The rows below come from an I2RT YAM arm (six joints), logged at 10 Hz.
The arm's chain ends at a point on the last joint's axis. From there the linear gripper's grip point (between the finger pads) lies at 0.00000 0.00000 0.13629 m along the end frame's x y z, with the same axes.
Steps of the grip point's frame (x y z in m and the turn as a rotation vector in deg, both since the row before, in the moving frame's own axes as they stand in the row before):
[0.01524, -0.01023, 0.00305, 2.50, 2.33, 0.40]
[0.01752, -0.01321, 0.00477, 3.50, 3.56, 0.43]
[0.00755, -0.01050, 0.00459, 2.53, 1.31, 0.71]
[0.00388, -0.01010, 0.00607, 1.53, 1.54, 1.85]
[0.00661, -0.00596, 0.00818, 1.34, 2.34, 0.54]
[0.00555, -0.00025, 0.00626, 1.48, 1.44, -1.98]
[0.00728, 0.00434, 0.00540, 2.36, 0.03, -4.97]
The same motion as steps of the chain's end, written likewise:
[0.00968, -0.00431, 0.00329, 2.50, 2.33, 0.40]
[0.00903, -0.00493, 0.00529, 3.50, 3.56, 0.43]
[0.00440, -0.00450, 0.00476, 2.53, 1.31, 0.71]
[0.00016, -0.00652, 0.00617, 1.53, 1.54, 1.85]
[0.00103, -0.00280, 0.00833, 1.34, 2.34, 0.54]
[0.00219, 0.00333, 0.00635, 1.48, 1.44, -1.98]
[0.00745, 0.00995, 0.00552, 2.36, 0.03, -4.97]

